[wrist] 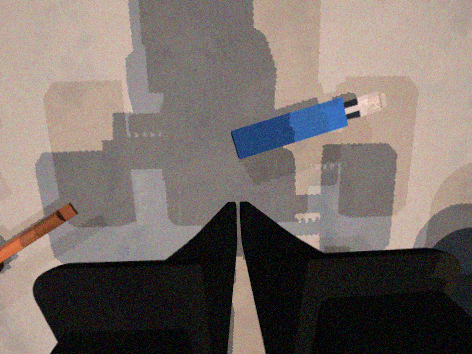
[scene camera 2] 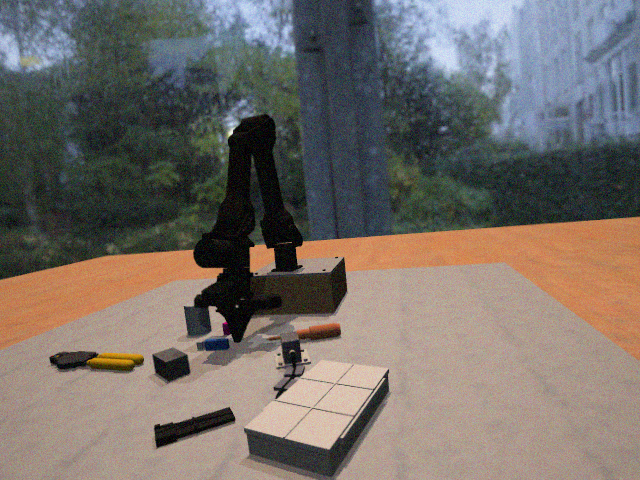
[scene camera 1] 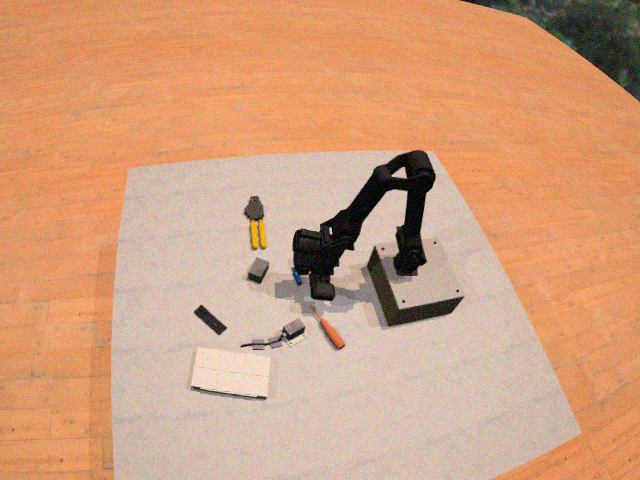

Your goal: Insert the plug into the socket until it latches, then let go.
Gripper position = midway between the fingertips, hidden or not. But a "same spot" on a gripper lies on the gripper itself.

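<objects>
My gripper: visible in the wrist view (pixel 237 209), also in scene camera 1 and scene camera 2. My gripper, same spot: (scene camera 1: pixel 321 289) and (scene camera 2: pixel 267 294). A white tiled block, same spot: (scene camera 1: pixel 210 375) and (scene camera 2: pixel 318 419).
</objects>
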